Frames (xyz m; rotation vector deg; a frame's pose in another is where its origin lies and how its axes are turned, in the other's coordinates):
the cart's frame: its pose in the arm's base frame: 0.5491 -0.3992 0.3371 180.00 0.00 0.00
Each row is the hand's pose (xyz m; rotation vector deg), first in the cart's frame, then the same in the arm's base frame.
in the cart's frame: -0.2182 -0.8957 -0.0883 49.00 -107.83 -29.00
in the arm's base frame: 0.3309 0.4965 0.4254 -71.97 -30.84 114.68
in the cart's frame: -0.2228 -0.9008 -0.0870 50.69 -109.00 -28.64
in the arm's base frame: 0.3263 0.5016 0.4241 -69.78 -30.14 114.72
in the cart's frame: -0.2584 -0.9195 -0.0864 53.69 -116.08 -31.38
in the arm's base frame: 0.2907 0.5203 0.4235 -60.10 -31.93 118.12
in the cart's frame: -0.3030 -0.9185 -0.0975 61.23 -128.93 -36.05
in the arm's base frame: 0.2461 0.5193 0.4346 -40.93 -34.07 121.84
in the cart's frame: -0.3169 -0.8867 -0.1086 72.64 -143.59 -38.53
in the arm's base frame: 0.2322 0.4875 0.4457 -18.04 -32.94 122.75
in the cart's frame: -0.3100 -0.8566 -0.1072 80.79 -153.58 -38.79
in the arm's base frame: 0.2391 0.4574 0.4443 -2.69 -30.84 122.10
